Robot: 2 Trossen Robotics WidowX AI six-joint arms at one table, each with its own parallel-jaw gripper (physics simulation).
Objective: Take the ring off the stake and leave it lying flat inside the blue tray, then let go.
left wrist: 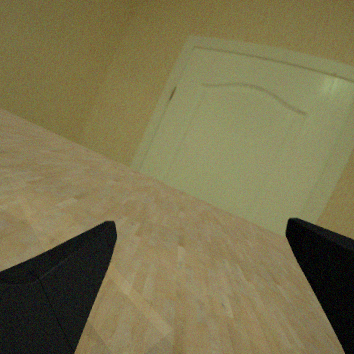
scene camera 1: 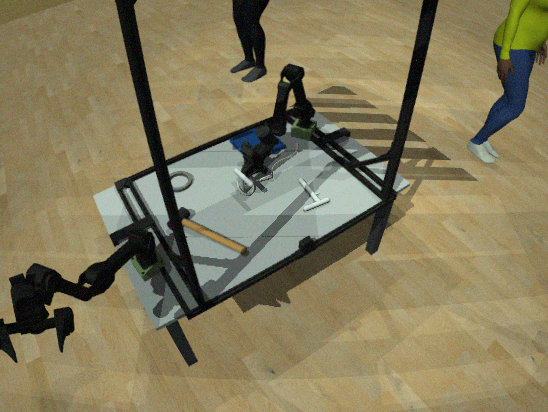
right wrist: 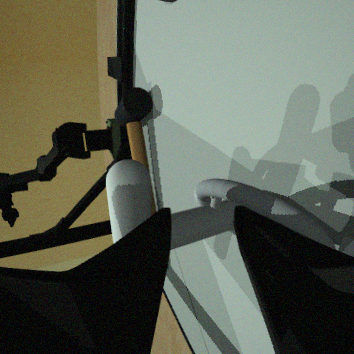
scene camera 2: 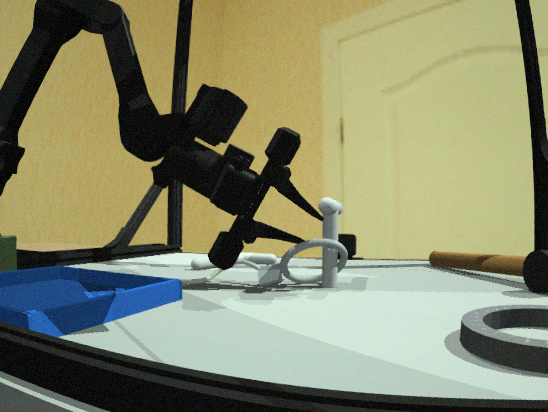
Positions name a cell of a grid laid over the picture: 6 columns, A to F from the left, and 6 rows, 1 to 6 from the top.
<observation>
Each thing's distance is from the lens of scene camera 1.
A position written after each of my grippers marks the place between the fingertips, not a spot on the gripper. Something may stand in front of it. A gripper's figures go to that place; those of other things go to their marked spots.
my left gripper (scene camera 1: A6): 0.82 m
my right gripper (scene camera 1: C3): 1.59 m
</observation>
